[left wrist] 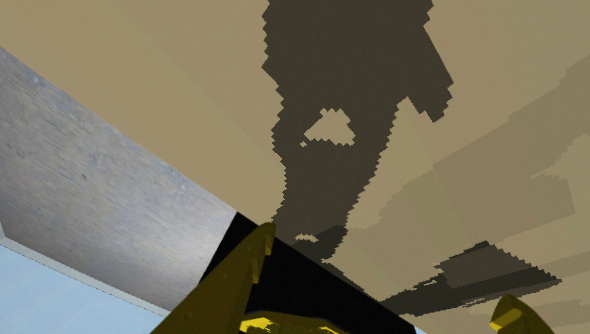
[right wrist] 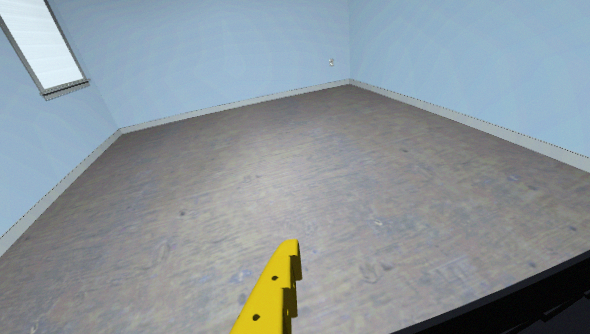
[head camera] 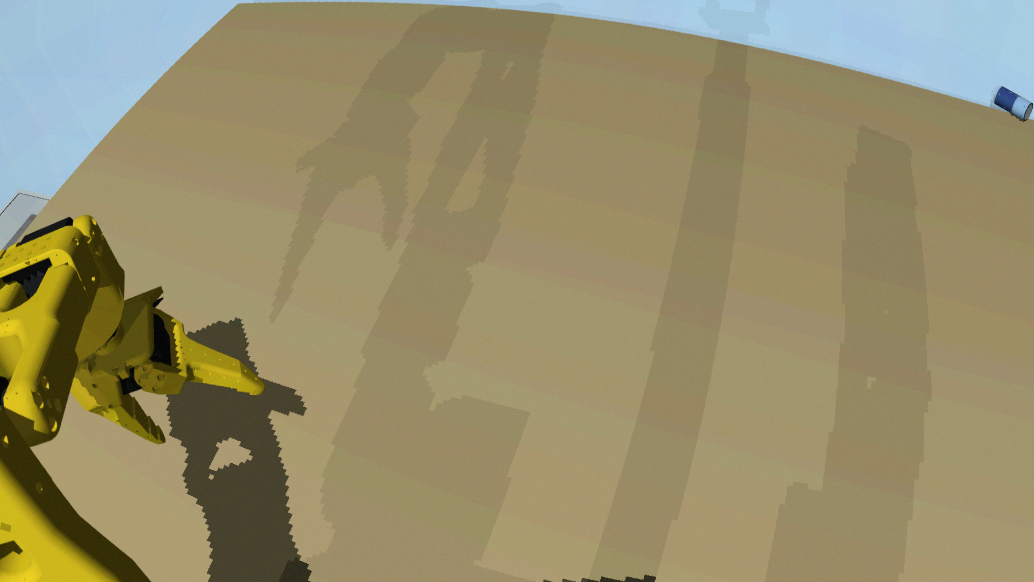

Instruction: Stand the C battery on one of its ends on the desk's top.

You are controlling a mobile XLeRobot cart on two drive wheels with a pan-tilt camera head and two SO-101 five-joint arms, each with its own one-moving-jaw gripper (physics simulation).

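Where they show: left hand, tool point: (left wrist: 274, 234) (head camera: 162, 436); right hand, tool point: (right wrist: 299, 253); left arm's base, link origin: (left wrist: 280, 332).
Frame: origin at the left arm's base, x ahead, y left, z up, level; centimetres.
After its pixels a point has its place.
Note:
The C battery (head camera: 1013, 103) {z -3.6, x 86.9, y -47.0 cm}, dark blue and light blue with a grey end, is at the far edge of the desk's top (head camera: 593, 253) {z -5.5, x 44.9, y -3.6 cm} (left wrist: 125, 65) {z -5.5, x 10.1, y 27.0 cm}, at the upper right of the head view. It is on its side, slanting, and partly drawn against the wall; whether it overhangs the edge I cannot tell. It does not show in either wrist view. My left gripper (head camera: 210, 414) (left wrist: 389, 264) is open and empty at the lower left of the head view, far from the battery. My right gripper (right wrist: 291, 245) shows one notched jaw over the floor, so it is fully open.
Dark shadows of the arms and cart fall across the desk's top. In the left wrist view a black part (left wrist: 310, 280) lies past the jaws, beside the grey floor (left wrist: 100, 150) {z -77.5, x -116.5, y 76.2 cm}. The right wrist view shows floor (right wrist: 350, 175) {z -77.5, x -142.3, y 26.9 cm}, blue walls (right wrist: 200, 50) {z 11.3, x -385.1, y -84.1 cm} and a window (right wrist: 42, 45) {z 47.1, x -310.6, y -227.1 cm}.

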